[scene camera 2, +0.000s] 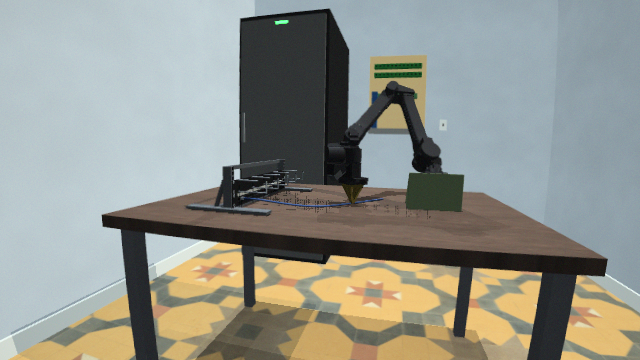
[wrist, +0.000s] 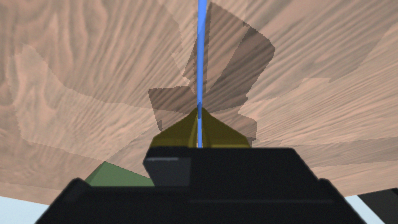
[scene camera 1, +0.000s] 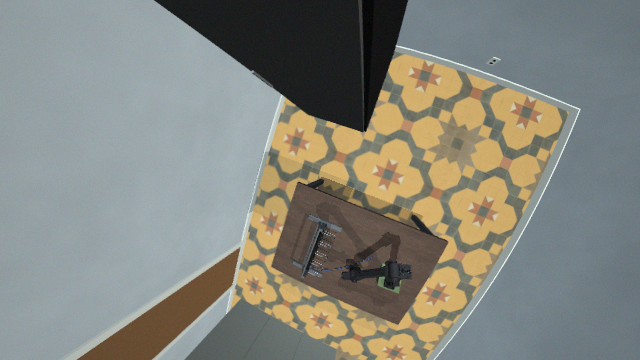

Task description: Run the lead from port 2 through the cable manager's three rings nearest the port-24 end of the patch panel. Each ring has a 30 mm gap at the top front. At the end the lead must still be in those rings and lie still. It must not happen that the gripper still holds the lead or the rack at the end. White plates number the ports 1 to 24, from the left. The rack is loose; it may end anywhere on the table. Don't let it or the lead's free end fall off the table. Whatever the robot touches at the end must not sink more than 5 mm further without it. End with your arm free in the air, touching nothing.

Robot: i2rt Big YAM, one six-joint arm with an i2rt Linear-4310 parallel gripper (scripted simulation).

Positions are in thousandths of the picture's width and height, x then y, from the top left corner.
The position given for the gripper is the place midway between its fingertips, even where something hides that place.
Note:
In view: the gripper (wrist: 501, 502) and a rack (scene camera 2: 365, 554).
The wrist view misses the rack: it is out of frame.

